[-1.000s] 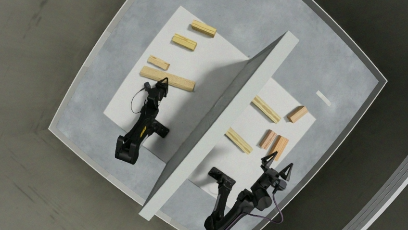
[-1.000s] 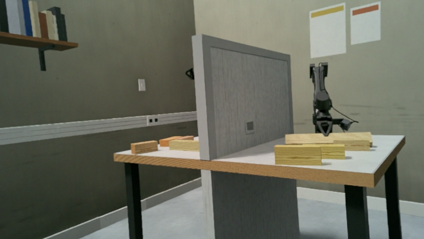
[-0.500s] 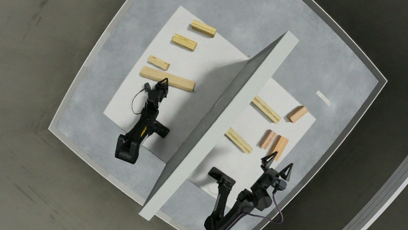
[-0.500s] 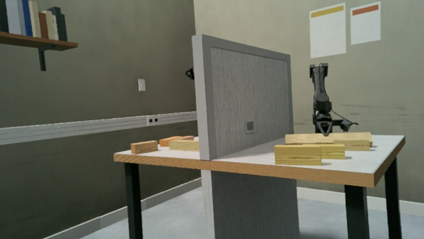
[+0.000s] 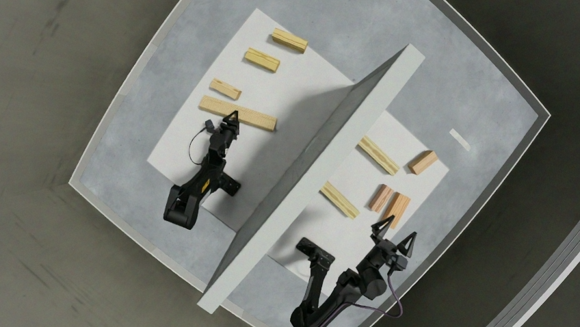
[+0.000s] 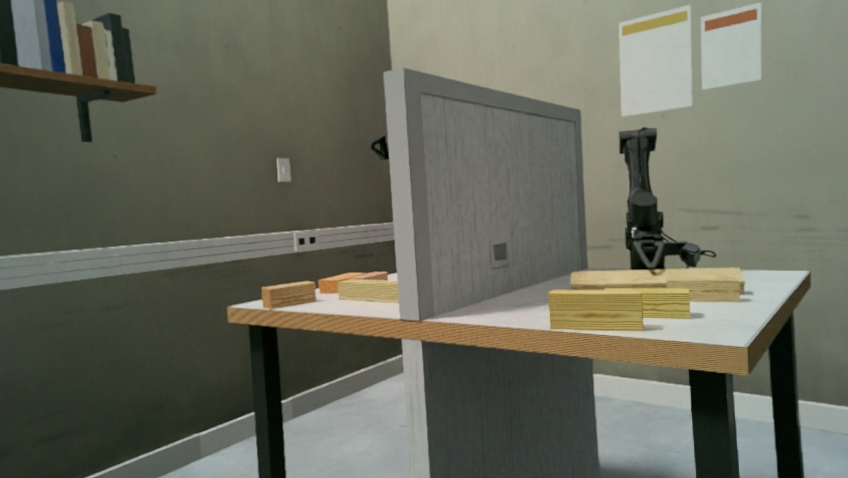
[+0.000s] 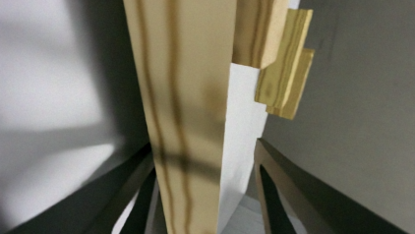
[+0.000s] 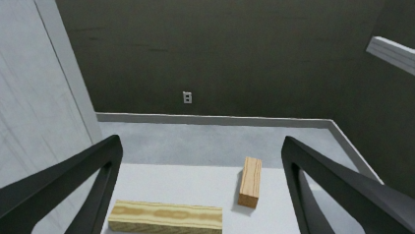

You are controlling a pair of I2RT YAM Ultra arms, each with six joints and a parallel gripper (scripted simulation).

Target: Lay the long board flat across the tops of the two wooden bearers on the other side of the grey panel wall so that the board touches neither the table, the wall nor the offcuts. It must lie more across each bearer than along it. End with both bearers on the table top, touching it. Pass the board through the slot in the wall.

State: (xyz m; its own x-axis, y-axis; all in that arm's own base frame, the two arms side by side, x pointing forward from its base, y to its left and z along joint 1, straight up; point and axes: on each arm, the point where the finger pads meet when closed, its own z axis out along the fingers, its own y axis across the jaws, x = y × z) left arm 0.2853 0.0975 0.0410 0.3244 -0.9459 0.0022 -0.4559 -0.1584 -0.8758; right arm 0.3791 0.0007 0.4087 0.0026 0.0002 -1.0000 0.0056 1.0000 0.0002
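Right now the long board is 1 cm ahead of my left hand and 1 cm below it. Round my left hand: offcut (38 cm ahead, 79 cm to the right, 2 cm below); then wooden bearer (26 cm ahead, 58 cm to the right, 2 cm below).
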